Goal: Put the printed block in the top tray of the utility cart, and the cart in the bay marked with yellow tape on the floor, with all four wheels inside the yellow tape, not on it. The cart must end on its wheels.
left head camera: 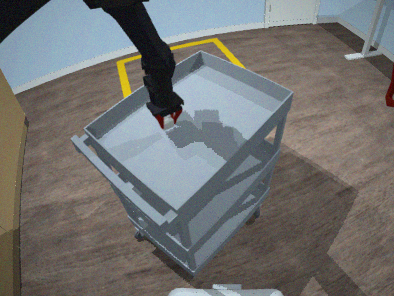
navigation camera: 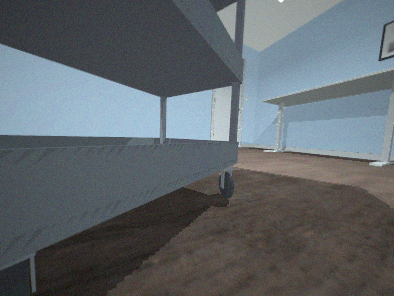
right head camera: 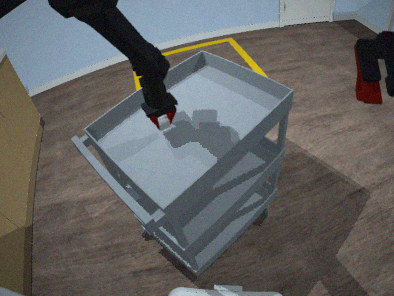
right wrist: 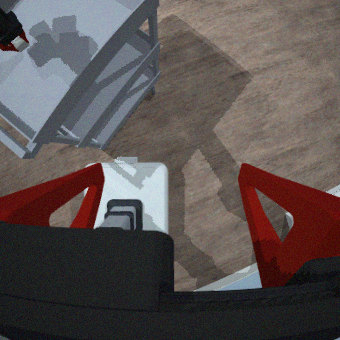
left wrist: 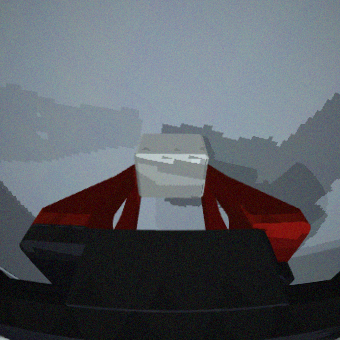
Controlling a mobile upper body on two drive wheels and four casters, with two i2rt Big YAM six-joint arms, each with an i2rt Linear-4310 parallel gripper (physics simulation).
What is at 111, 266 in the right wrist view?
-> The right gripper.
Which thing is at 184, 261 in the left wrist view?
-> The left gripper.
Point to a white door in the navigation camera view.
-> At 221, 97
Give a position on a white printed block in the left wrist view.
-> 166, 164
